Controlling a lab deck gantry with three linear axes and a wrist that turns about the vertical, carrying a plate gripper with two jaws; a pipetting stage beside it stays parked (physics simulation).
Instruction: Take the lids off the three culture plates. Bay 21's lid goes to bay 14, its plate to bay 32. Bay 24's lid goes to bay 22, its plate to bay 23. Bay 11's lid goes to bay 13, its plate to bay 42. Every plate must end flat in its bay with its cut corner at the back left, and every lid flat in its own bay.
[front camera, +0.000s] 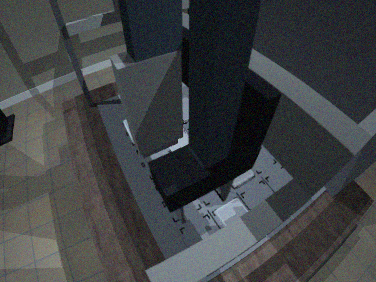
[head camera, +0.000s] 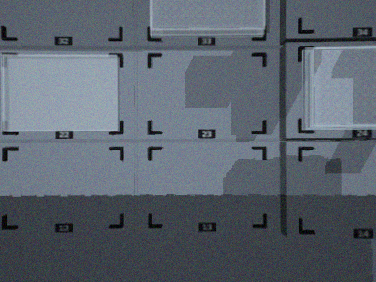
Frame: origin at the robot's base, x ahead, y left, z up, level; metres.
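Where they show: gripper, fingertip midpoint: (front camera: 200, 205); robot's base at its link origin: (front camera: 123, 123).
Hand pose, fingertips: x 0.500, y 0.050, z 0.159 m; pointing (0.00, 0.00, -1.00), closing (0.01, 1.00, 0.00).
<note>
Each offset is from my fingertips to the top centre of the thing. "*": to the spot under its first point.
My gripper (front camera: 204, 210) hangs below its black block in the front view. Its two jaws stand apart with deck markings visible between them, and I see no piece held there. The head view shows no jaws. A pale, thin, lid-like piece {0.272 m back, 0.100 m left, 0.151 m down} (head camera: 60, 92) (front camera: 180, 144) lies flat in bay 22. A plate {0.056 m ahead, 0.100 m left, 0.130 m down} (head camera: 330, 110) (front camera: 230, 212) sits flat in bay 24, with several rim lines at its left; I cannot tell whether it is lidded. In the head view, bays 23 {* 0.109 m back, 0.053 m left, 0.158 m down} (head camera: 206, 134) and 13 {* 0.109 m back, 0.054 m right, 0.158 m down} (head camera: 206, 227) hold no piece. Bay 11's piece {* 0.430 m back, 0.048 m right, 0.142 m down} (front camera: 128, 131) shows as a sliver; bay 21 is hidden.
Another plate-shaped piece {0.108 m back, 0.207 m left, 0.144 m down} (head camera: 207, 12) (front camera: 243, 178) sits in bay 33. The pipetting stage's grey box (front camera: 155, 100) and the blue column (front camera: 220, 75) cover much of the deck in the front view. A pale frame bar (front camera: 205, 255) crosses the deck's near side.
</note>
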